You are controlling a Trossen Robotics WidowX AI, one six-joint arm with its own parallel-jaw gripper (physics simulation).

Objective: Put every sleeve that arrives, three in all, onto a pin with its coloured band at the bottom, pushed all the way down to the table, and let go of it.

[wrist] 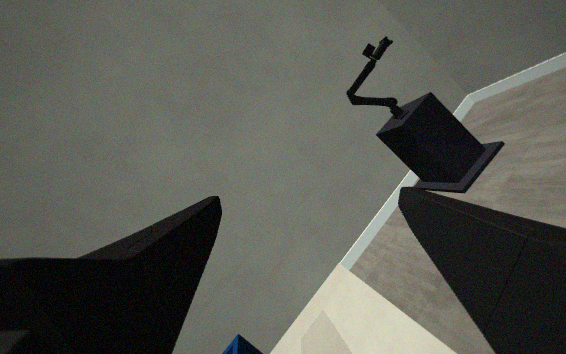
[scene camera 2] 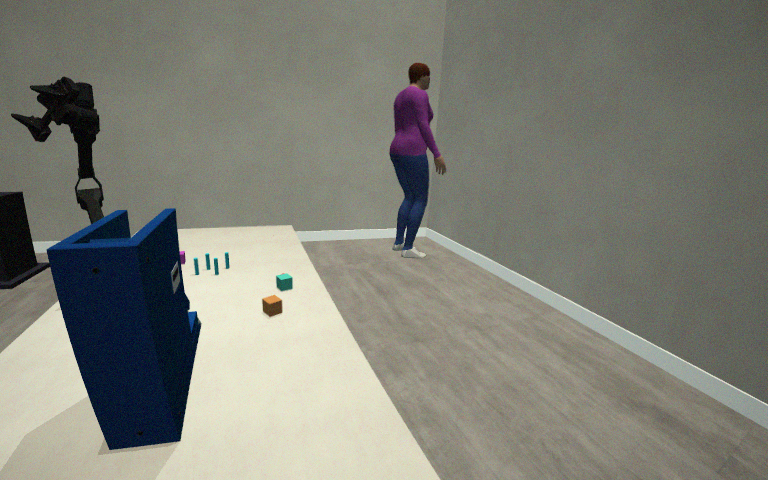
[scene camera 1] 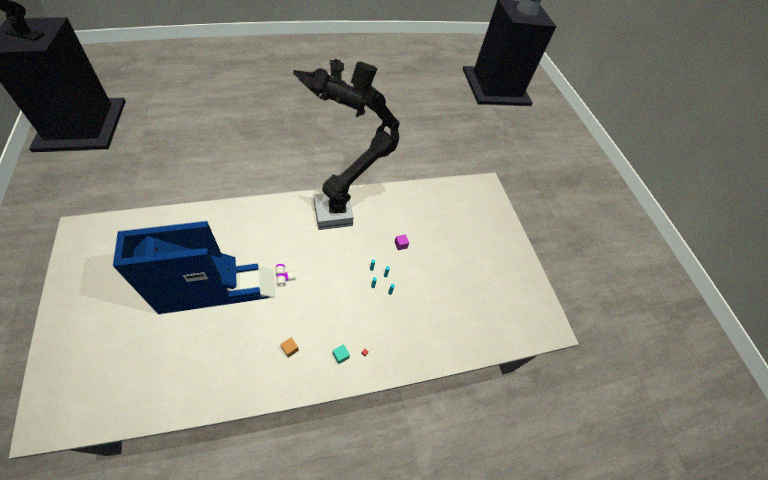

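Note:
White sleeves with magenta bands lie close together on the table at the mouth of the blue feeder. One sleeve [scene camera 1: 281,281] lies across the mouth; another [scene camera 1: 291,277] points right, its band against the first. Whether a third lies among them I cannot tell. Four bare teal pins [scene camera 1: 372,264] [scene camera 2: 196,266], [scene camera 1: 386,271], [scene camera 1: 373,282], [scene camera 1: 391,289] stand upright right of the sleeves. My gripper [scene camera 1: 295,73] [scene camera 2: 21,101] [wrist: 308,200] is open and empty, high above the table's back edge and far from sleeves and pins. Sleeves and pins do not show in the wrist view.
The tall blue feeder [scene camera 1: 181,283] [scene camera 2: 118,339] [wrist: 240,346] stands on the left of the table [scene camera 1: 453,316]. A magenta cube [scene camera 1: 402,242] is behind the pins. An orange cube [scene camera 1: 289,346], a teal cube [scene camera 1: 340,353] and a small red cube [scene camera 1: 364,352] lie towards the front.

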